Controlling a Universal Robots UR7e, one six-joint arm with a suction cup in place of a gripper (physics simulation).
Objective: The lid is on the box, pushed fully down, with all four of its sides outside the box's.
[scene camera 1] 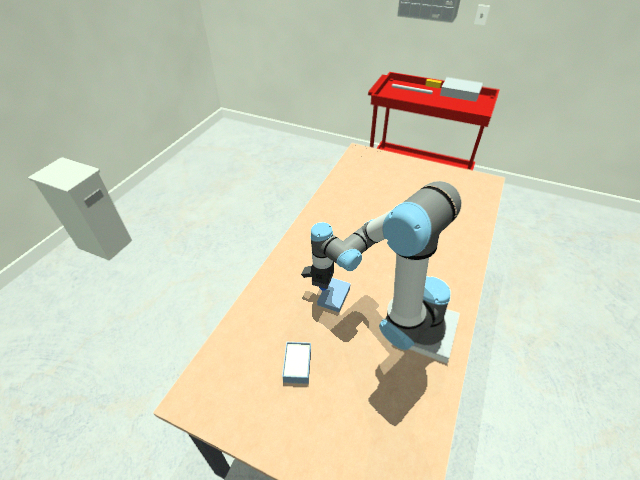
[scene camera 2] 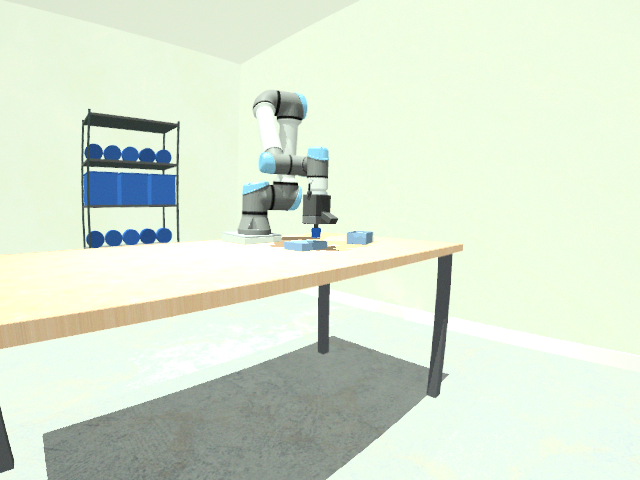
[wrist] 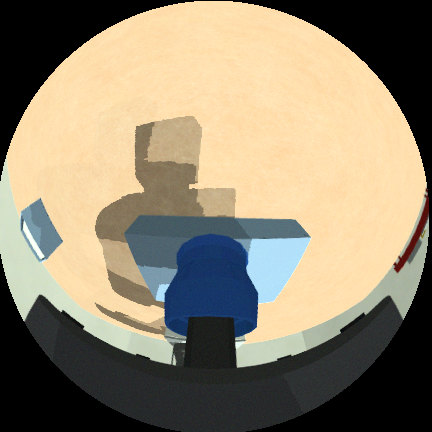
In view: my suction cup (wrist: pixel 211 279), a lid (scene camera 1: pixel 332 298) and a box (scene camera 1: pixel 296 368).
The lid also shows in the wrist view (wrist: pixel 274 246).
